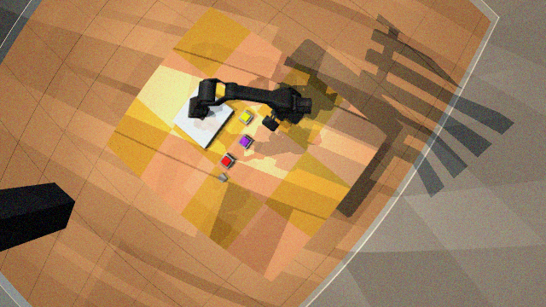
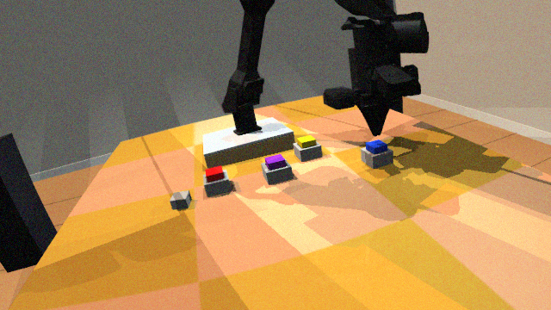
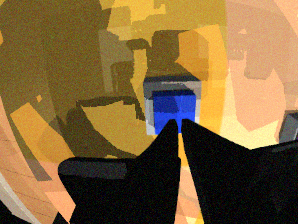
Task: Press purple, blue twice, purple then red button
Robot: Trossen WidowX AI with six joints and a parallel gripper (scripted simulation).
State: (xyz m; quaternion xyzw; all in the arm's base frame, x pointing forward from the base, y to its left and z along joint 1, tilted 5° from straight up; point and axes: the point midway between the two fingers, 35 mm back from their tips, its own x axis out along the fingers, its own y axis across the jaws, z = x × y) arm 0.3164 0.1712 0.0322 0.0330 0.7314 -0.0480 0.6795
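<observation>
My gripper tip is 2 cm above the blue button. Round my gripper tip: yellow button (12 cm behind, 9 cm to the right, 2 cm below); then purple button (19 cm to the right, 7 cm behind, 2 cm below); then red button (30 cm to the right, 10 cm behind, 2 cm below).
</observation>
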